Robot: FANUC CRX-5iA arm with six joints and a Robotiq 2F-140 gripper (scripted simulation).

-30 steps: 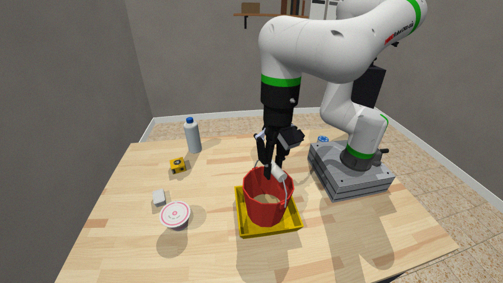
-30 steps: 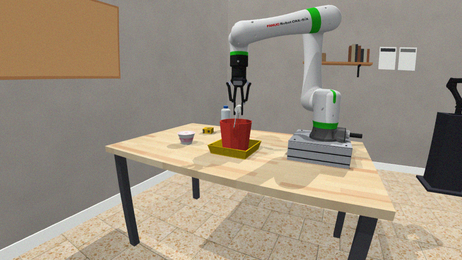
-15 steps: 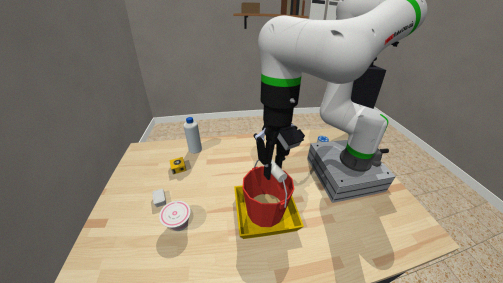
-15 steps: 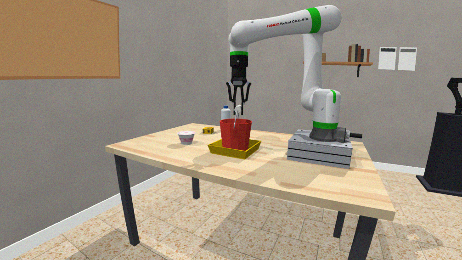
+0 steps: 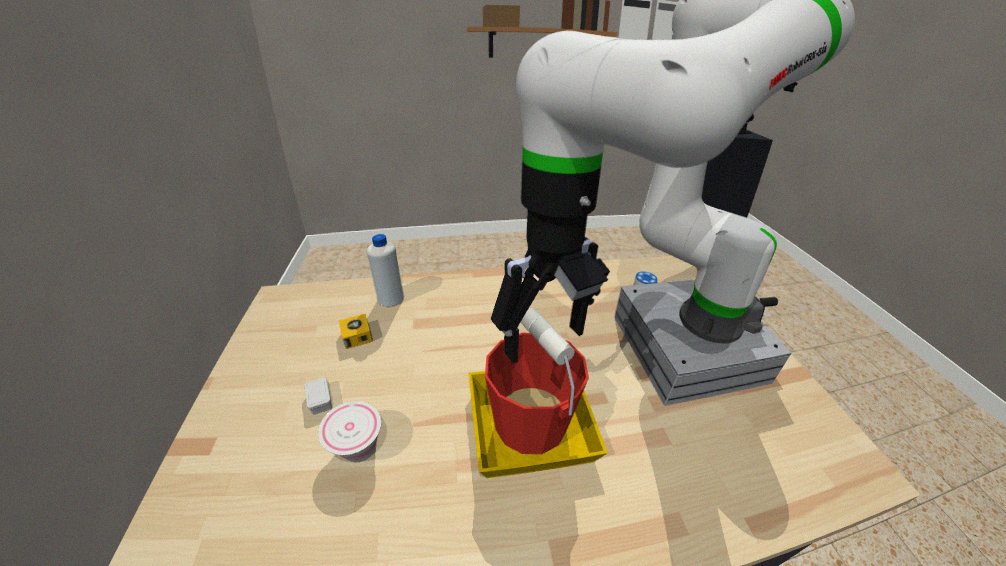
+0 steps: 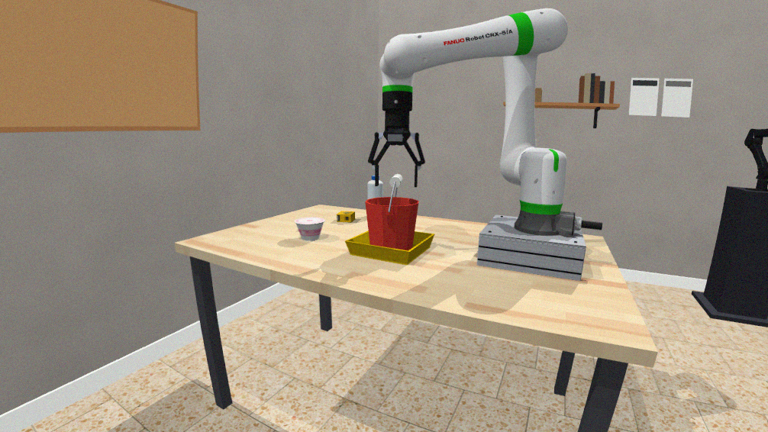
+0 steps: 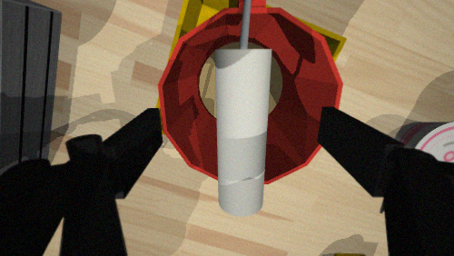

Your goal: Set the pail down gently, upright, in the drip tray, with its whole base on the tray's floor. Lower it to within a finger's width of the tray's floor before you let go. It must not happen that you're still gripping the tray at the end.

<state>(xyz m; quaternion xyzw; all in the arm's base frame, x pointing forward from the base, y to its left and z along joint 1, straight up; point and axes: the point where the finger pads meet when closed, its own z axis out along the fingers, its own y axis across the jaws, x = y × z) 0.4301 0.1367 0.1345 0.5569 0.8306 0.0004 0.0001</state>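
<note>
Now: the pail handle 3 cm below my hand. Round my hand: yellow drip tray (1 cm ahead, 22 cm below); then red pail (1 cm ahead, 9 cm below); then pink-lidded cup (34 cm ahead, 3 cm to the left, 19 cm below).
</note>
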